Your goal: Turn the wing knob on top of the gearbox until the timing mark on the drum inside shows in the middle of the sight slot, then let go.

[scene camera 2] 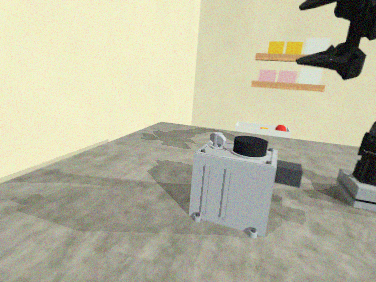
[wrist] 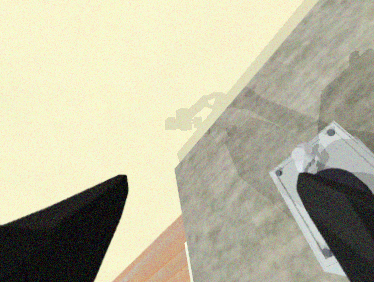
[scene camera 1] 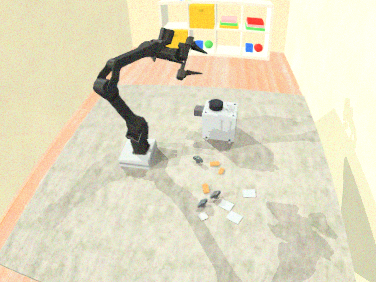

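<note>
The light grey gearbox stands upright on the mat. The pale wing knob stands on its top, beside a round black cap; it is hard to make out in scene camera 1. My gripper is wide open and empty, high above and away from the gearbox and touching nothing. In the wrist view, one finger covers part of the gearbox top. The sight slot and the drum's timing mark cannot be made out in these views.
A dark block sticks out from the gearbox side. Small dark grey pieces, orange pieces and white tiles lie in front of it on the mat. A white tray and wall shelves are farther back.
</note>
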